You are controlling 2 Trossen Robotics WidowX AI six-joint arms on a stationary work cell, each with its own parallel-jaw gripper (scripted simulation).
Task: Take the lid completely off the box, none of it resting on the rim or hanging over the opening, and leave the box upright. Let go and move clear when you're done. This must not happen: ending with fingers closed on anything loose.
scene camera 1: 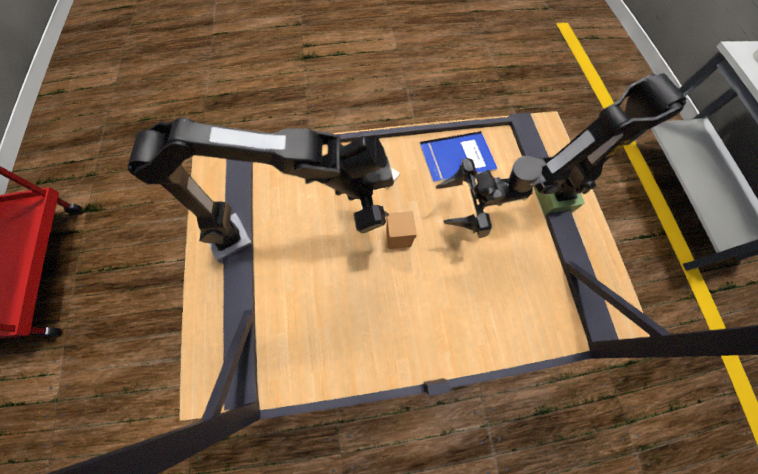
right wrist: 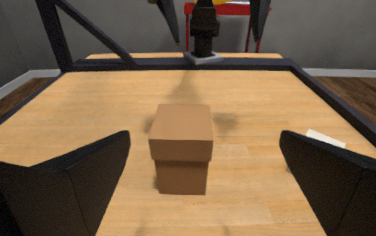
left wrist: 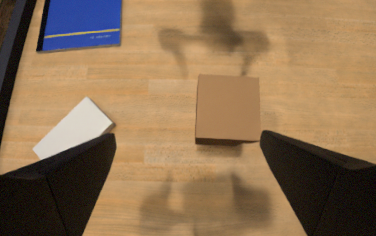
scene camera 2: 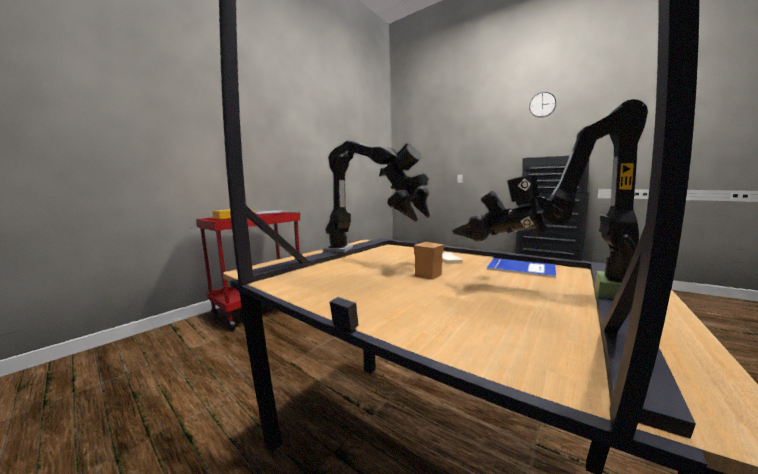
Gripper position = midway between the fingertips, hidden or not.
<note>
I see my left gripper (scene camera 1: 383,197), my right gripper (scene camera 1: 439,204), a lid (scene camera 1: 401,226), a brown box (right wrist: 174,177) and a white block (left wrist: 86,121).
The lid is seen too in the right wrist view (right wrist: 180,132). My left gripper shows as well in the left wrist view (left wrist: 189,139) and in scene camera 2 (scene camera 2: 422,218). My right gripper shows as well in the right wrist view (right wrist: 205,137) and in scene camera 2 (scene camera 2: 459,229).
</note>
